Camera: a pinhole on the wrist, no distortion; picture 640 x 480 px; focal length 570.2 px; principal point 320.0 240.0 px. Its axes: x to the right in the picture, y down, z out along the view. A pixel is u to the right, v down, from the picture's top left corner.
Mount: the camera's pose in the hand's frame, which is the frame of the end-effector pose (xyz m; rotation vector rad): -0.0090 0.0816 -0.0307 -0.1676 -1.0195 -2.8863
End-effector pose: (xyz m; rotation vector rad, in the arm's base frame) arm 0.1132 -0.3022 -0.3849 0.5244 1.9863 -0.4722
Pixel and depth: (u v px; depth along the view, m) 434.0 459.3 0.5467
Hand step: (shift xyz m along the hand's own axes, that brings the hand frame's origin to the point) -0.0523 0.2587 0.5366
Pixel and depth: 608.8 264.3 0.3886
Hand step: -0.1722 0.3064 0.3052
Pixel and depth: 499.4 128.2 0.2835
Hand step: -0.0814 0.3001 0.1654
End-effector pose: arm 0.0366 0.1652 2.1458 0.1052 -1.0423 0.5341
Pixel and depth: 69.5 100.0 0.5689
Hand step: 0.2678 0.5569 0.2904
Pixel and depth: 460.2 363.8 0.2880
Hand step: -0.0501 0.2119 0.2399
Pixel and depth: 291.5 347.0 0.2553
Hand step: 0.0286 0.2056 0.1948
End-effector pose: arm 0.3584 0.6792 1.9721 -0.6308 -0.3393 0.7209
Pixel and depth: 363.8 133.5 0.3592
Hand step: -0.0157 0.3588 0.2089
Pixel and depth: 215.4 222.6 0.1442
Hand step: 0.0279 0.1767 0.0747
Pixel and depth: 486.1 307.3 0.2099
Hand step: -0.0507 0.1923 0.1548
